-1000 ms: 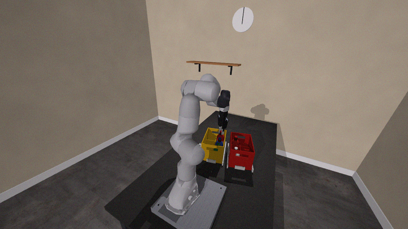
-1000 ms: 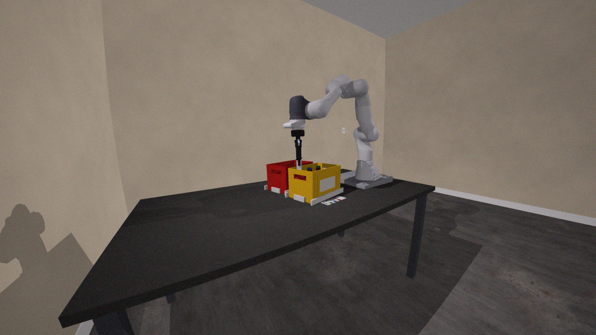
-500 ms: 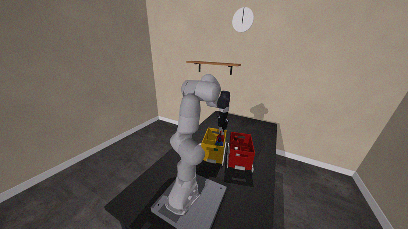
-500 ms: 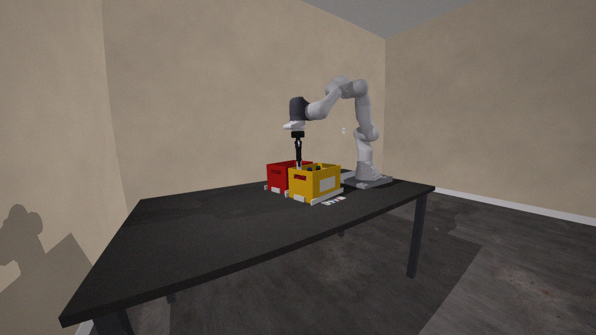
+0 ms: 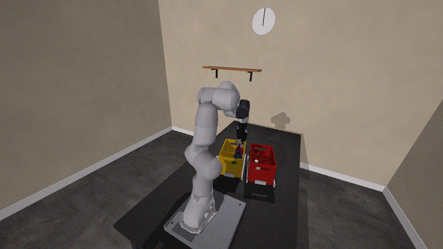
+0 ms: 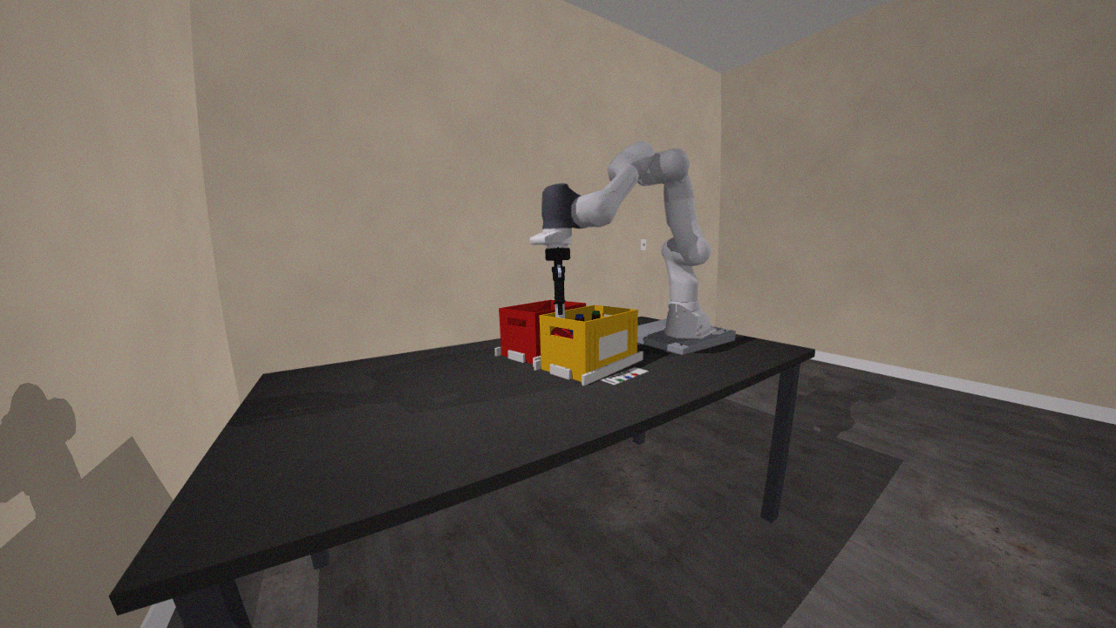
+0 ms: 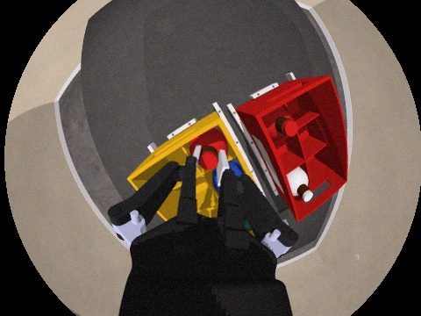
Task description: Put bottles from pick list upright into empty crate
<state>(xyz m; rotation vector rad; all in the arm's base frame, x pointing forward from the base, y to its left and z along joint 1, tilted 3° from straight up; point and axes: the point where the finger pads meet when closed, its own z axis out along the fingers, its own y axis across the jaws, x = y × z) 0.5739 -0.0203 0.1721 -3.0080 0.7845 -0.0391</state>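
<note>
Right now the blue-labelled bottle is 90 mm behind my hand, 20 mm to the right of it and 90 mm below it. Round my hand: green-labelled bottle: 170 mm behind, 40 mm to the right, 90 mm below; red crate: 60 mm behind, 200 mm to the right, 90 mm below; yellow crate: 100 mm behind, 30 mm to the left, 90 mm below.
</note>
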